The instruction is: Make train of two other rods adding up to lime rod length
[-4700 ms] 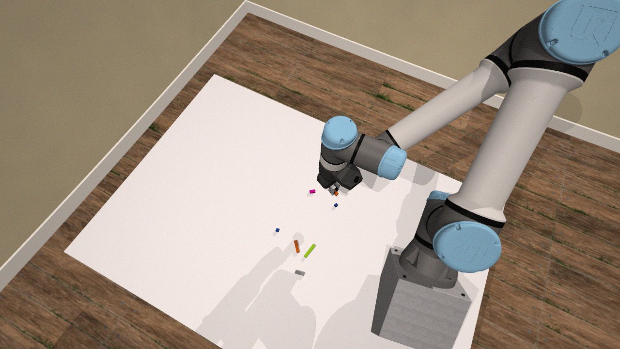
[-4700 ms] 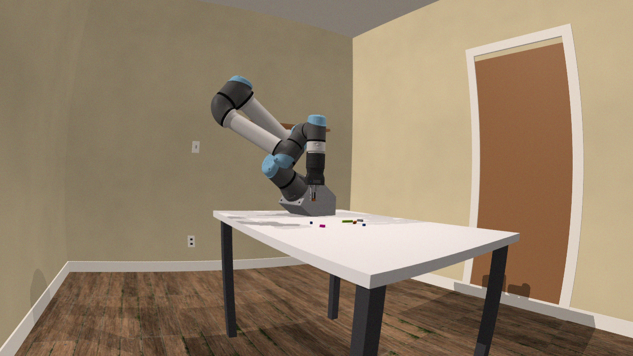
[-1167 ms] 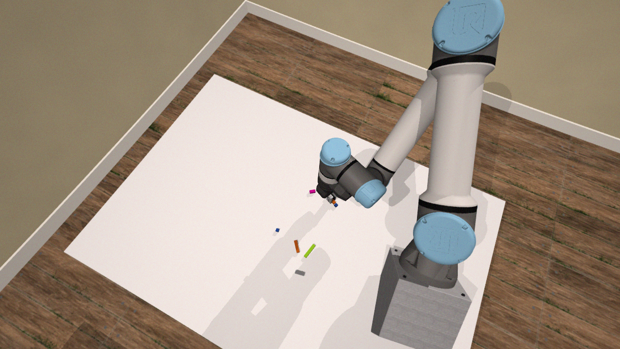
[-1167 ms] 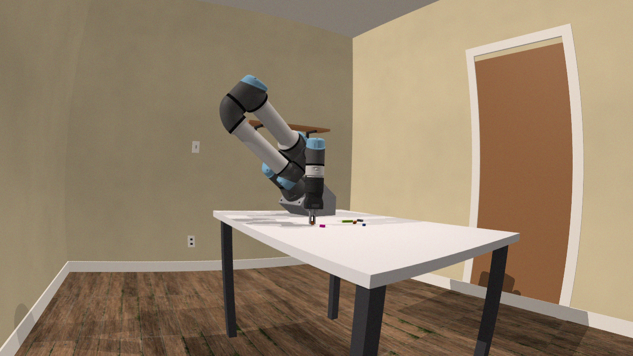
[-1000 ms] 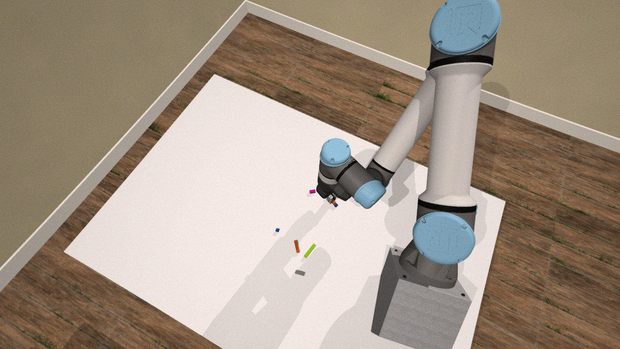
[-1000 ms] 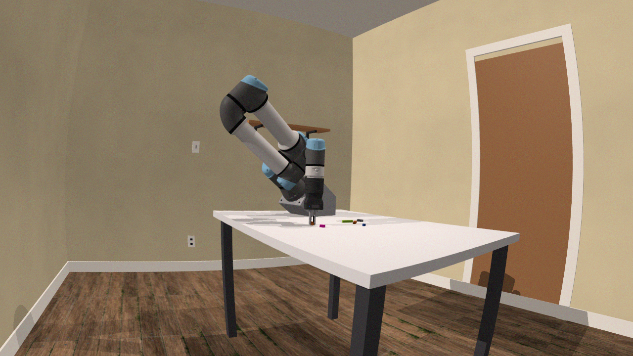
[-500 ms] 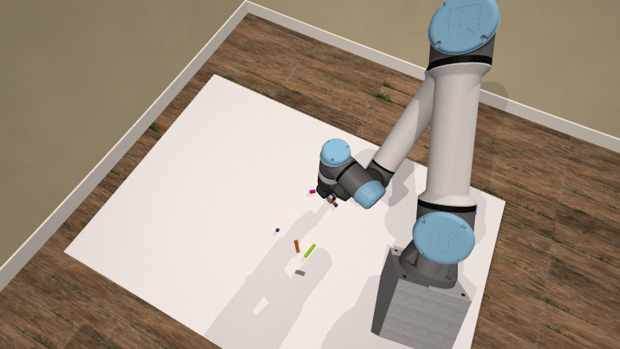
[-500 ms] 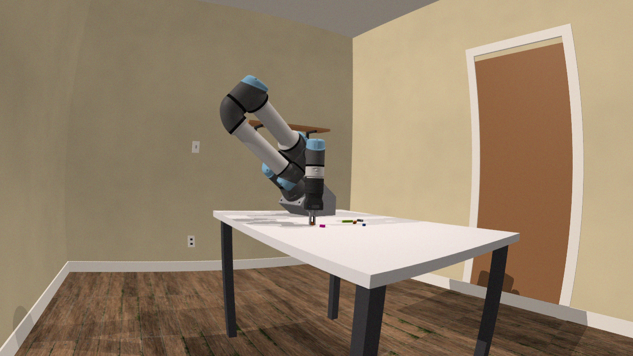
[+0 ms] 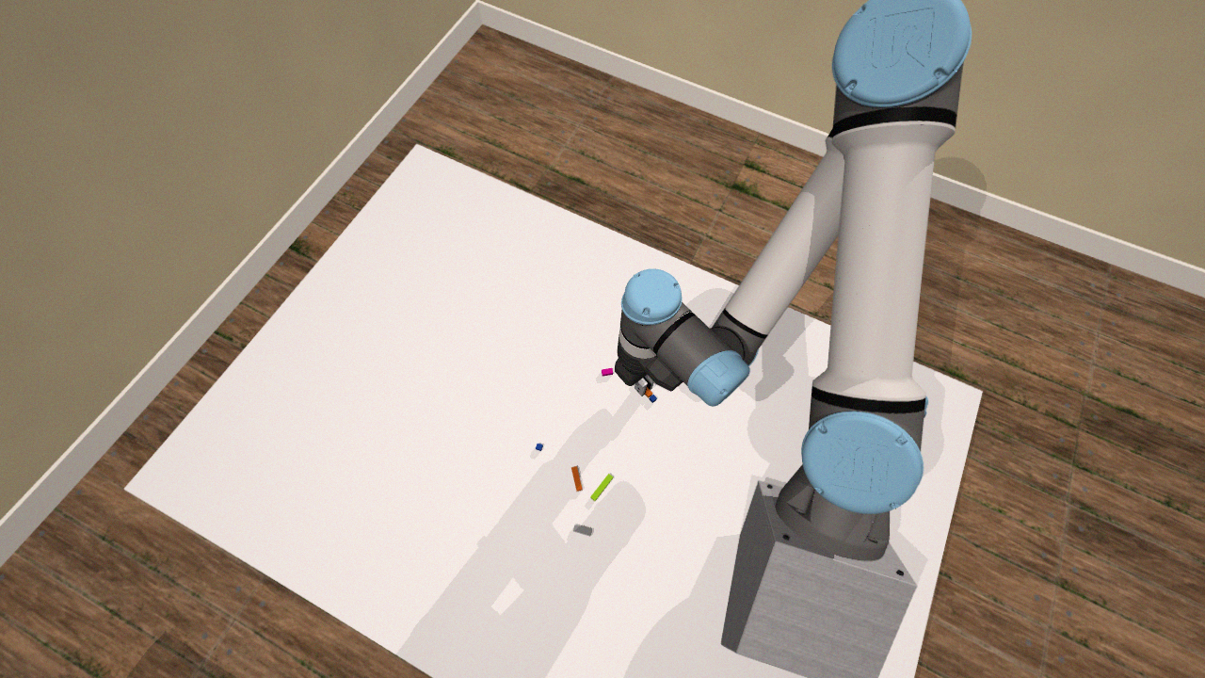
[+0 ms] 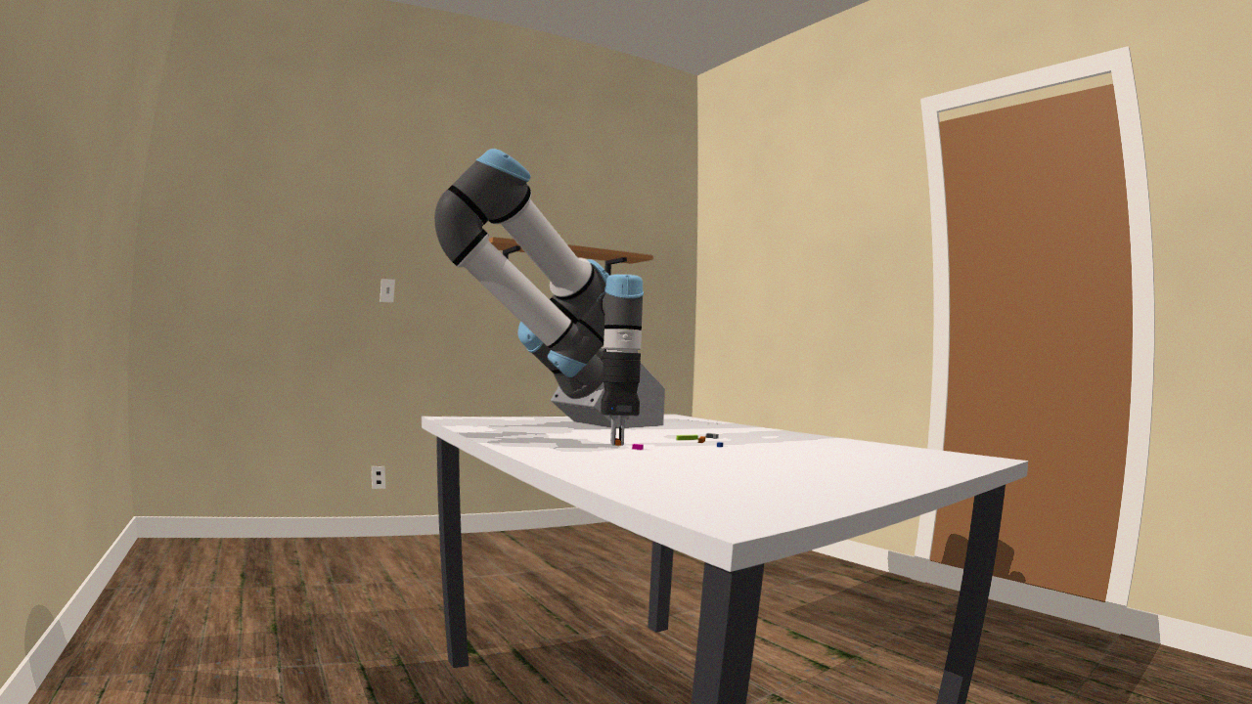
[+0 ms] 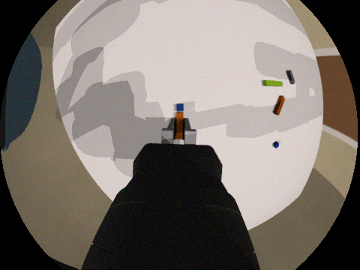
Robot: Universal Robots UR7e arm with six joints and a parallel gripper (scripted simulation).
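My gripper is now 70 mm short of the magenta rod and 10 mm above it. The rest, counted from my hand: lime rod (190 mm to the left, 10 mm below); then grey rod (270 mm to the left, 10 mm below).
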